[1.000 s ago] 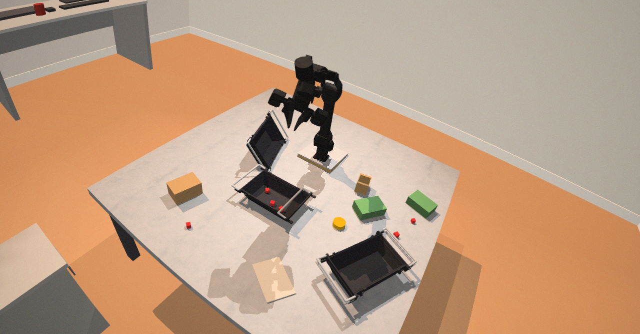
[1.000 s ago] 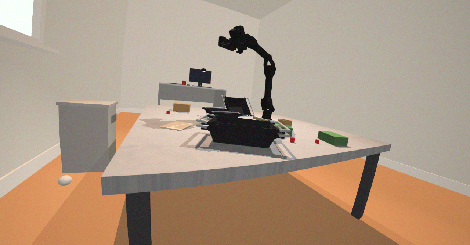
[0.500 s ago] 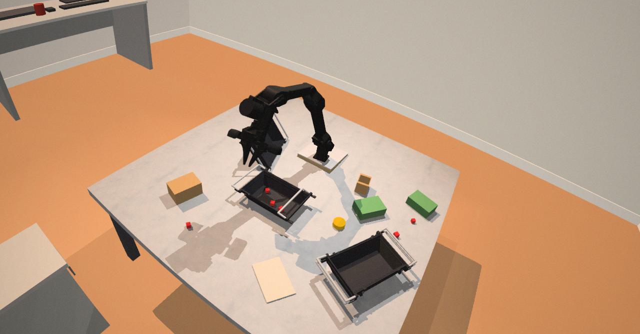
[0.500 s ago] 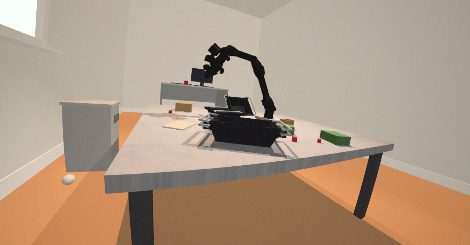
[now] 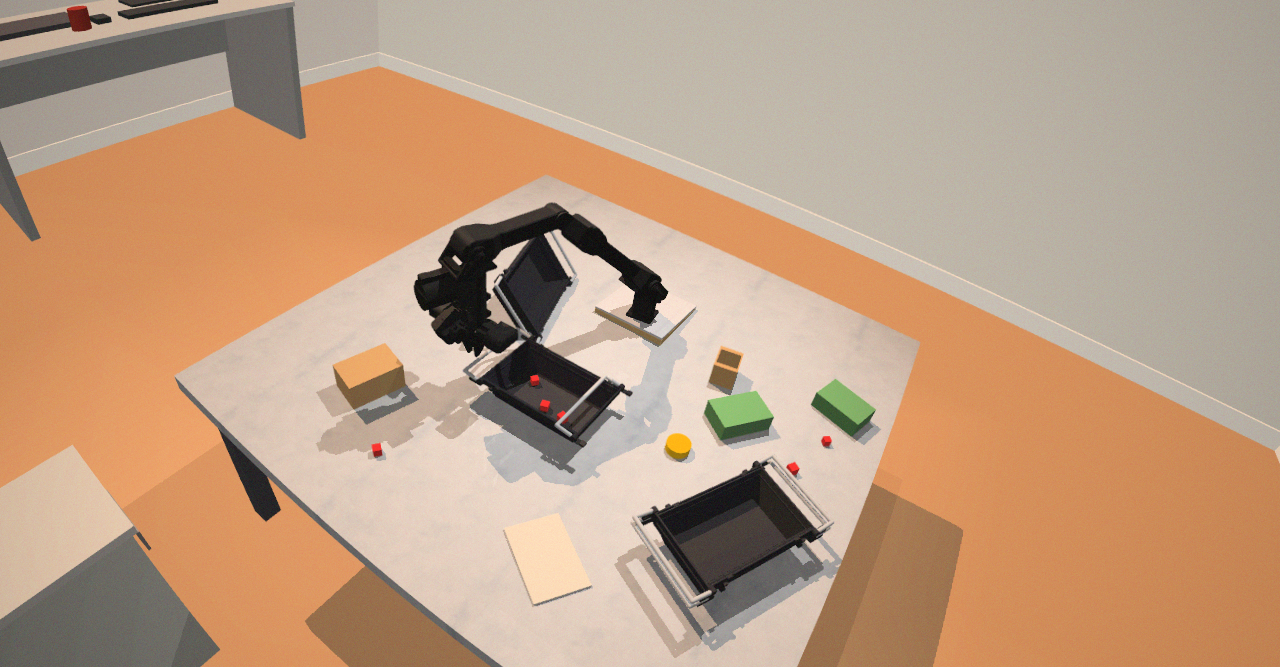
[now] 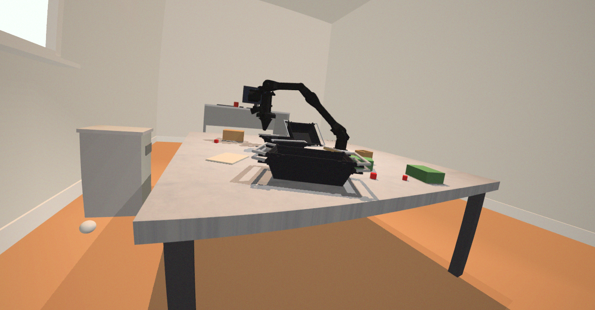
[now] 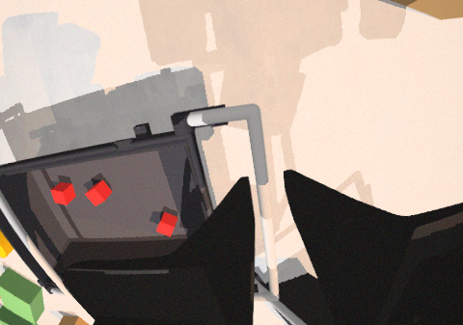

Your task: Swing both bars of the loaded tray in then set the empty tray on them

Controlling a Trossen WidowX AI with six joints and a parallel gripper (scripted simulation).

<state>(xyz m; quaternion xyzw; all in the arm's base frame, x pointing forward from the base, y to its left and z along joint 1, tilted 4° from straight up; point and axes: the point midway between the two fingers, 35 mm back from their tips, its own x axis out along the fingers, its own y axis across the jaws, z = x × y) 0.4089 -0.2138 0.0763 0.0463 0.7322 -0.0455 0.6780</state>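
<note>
The black tray is 30 cm behind my gripper tip, 2 cm to the right of it and 1 cm below it. The rest, counted from my gripper tip: red block 2 cm behind, 16 cm to the left, 7 cm below; then cream sheet 28 cm ahead, 33 cm to the left, 8 cm below; then brown box 12 cm ahead, 18 cm to the right, 5 cm below.
</note>
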